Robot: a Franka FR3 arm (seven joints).
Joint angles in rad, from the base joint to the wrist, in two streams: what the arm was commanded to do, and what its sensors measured. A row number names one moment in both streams.
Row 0, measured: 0.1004 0.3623 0.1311 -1.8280 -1.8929 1.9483 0.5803
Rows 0 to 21, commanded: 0.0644 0.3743 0.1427 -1.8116 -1.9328 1.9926 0.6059; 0.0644 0.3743 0.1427 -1.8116 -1.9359 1.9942 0.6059; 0.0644 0.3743 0.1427 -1.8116 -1.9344 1.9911 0.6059; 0.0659 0.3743 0.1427 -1.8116 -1.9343 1.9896 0.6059; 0.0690 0.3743 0.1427 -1.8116 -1.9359 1.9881 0.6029; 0.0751 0.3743 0.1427 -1.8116 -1.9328 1.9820 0.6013; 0.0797 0.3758 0.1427 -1.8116 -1.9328 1.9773 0.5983; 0.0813 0.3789 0.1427 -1.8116 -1.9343 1.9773 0.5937; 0.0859 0.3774 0.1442 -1.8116 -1.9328 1.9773 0.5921; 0.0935 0.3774 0.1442 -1.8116 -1.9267 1.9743 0.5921; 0.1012 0.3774 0.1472 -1.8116 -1.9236 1.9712 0.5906; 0.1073 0.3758 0.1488 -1.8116 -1.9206 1.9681 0.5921; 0.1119 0.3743 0.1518 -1.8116 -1.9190 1.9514 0.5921; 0.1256 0.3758 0.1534 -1.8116 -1.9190 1.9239 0.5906; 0.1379 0.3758 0.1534 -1.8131 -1.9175 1.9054 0.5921; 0.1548 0.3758 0.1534 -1.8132 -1.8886 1.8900 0.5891; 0.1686 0.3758 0.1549 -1.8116 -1.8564 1.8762 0.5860; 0.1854 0.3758 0.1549 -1.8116 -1.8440 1.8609 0.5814; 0.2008 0.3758 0.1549 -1.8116 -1.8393 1.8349 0.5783; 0.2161 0.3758 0.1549 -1.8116 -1.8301 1.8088 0.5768; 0.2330 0.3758 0.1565 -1.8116 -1.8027 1.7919 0.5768; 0.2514 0.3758 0.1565 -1.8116 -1.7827 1.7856 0.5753
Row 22, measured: 0.1983 0.3643 0.1479 -1.8368 -1.8129 1.8013 0.6018
